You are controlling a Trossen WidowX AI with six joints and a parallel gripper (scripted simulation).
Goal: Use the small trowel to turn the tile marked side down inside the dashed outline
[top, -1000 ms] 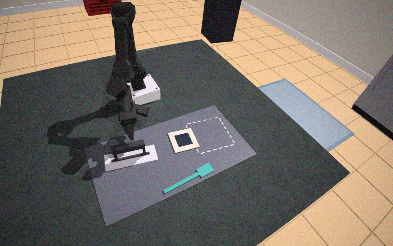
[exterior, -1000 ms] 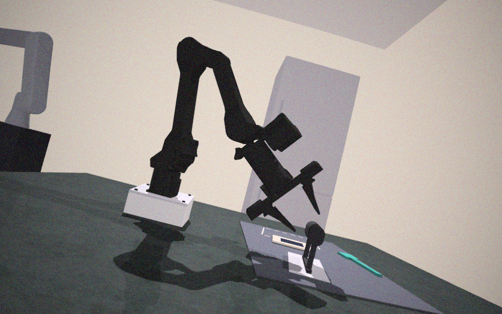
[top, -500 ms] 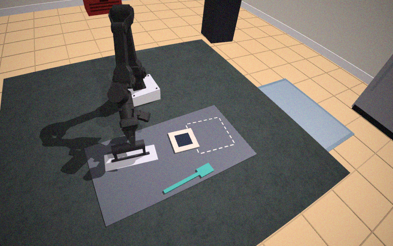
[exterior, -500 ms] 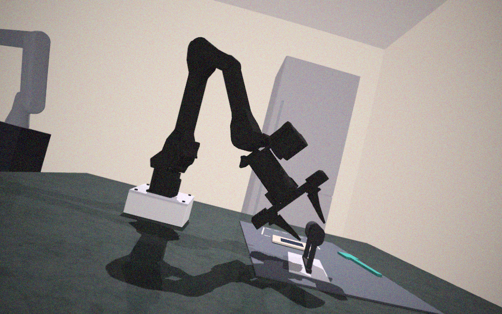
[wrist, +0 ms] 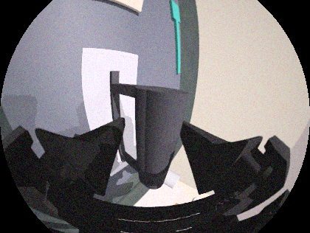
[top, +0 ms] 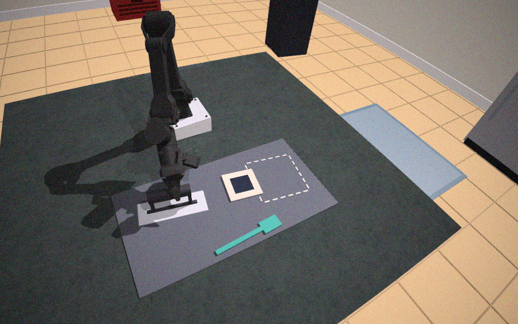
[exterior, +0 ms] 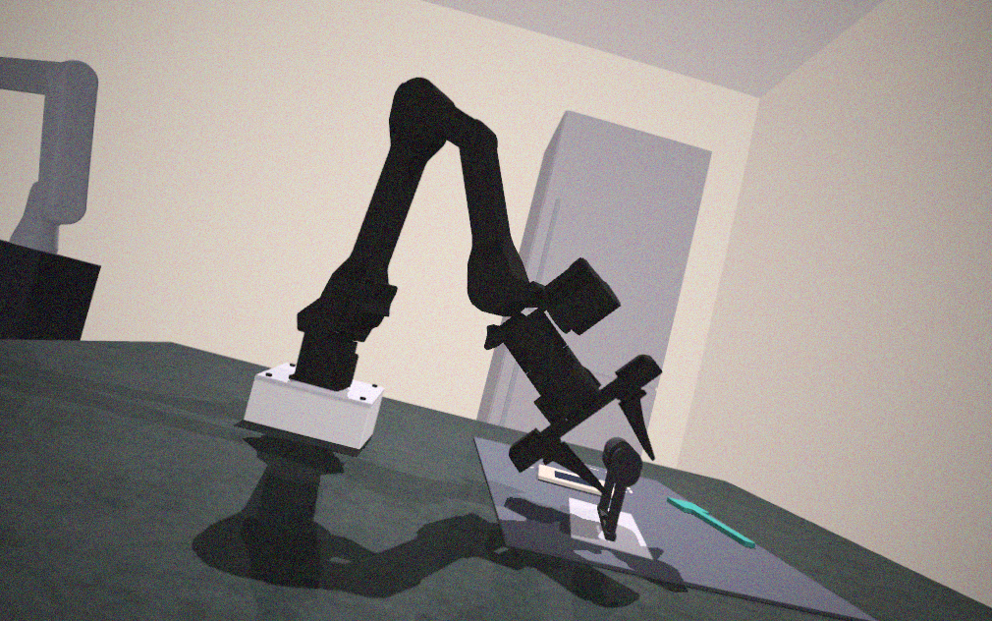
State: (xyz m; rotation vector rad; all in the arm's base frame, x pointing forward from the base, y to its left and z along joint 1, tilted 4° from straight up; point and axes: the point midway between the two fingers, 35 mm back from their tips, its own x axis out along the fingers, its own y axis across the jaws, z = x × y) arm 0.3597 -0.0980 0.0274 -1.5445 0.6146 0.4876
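My gripper tip is 20 mm past the trowel and 20 mm above it. Round my gripper tip: teal spatula-like tool: 150 mm ahead, 180 mm to the left, 50 mm below; then tile: 30 mm behind, 210 mm to the left, 50 mm below; then grey mat: 10 mm ahead, 150 mm to the left, 70 mm below.
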